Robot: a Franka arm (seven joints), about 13 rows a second.
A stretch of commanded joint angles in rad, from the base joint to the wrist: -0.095, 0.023, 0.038, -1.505, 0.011, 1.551, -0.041; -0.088, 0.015, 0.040, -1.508, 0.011, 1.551, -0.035; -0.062, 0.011, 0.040, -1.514, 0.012, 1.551, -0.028; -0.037, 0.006, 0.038, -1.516, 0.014, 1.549, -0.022; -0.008, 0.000, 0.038, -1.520, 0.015, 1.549, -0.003; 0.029, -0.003, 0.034, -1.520, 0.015, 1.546, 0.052; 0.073, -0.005, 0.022, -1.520, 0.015, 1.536, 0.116; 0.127, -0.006, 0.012, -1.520, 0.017, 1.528, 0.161; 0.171, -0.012, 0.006, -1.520, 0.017, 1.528, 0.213; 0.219, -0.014, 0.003, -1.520, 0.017, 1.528, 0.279; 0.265, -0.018, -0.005, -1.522, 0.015, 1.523, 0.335; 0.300, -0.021, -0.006, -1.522, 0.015, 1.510, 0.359
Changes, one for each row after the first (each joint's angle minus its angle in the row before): 0.007, -0.008, 0.002, -0.003, 0.000, 0.000, 0.006; 0.026, -0.004, 0.000, -0.006, 0.001, 0.000, 0.007; 0.025, -0.005, -0.002, -0.002, 0.002, -0.002, 0.006; 0.029, -0.006, 0.000, -0.004, 0.001, 0.000, 0.019; 0.037, -0.003, -0.004, 0.000, 0.000, -0.003, 0.055; 0.044, -0.002, -0.012, 0.000, 0.000, -0.010, 0.064; 0.054, -0.001, -0.010, 0.000, 0.002, -0.008, 0.045; 0.044, -0.006, -0.006, 0.000, 0.000, 0.000, 0.052; 0.048, -0.002, -0.003, 0.000, 0.000, 0.000, 0.066; 0.046, -0.004, -0.008, -0.002, -0.002, -0.005, 0.056; 0.035, -0.003, -0.001, 0.000, 0.000, -0.013, 0.024
